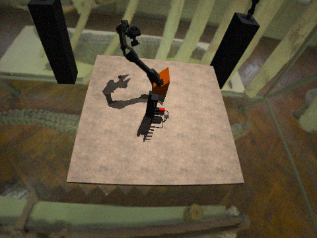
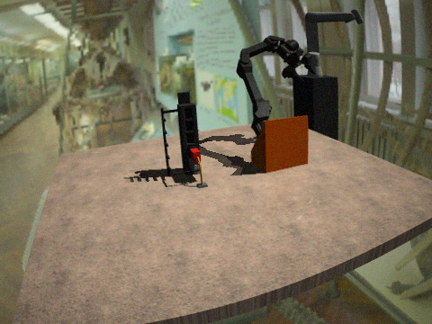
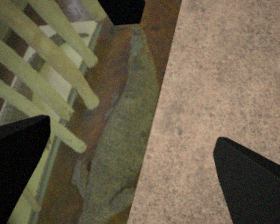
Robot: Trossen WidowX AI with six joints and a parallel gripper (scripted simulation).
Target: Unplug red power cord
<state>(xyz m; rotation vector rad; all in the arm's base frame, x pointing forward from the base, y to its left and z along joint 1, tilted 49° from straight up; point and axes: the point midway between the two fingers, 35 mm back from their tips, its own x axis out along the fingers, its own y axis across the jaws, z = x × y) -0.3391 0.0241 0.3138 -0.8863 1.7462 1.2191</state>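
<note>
Now: gripper tip 64 cm short of the red plug, 20 cm above it and 17 cm to the right of it. Round my gripper tip: black power strip 63 cm ahead, 17 cm below, 10 cm to the left.
</note>
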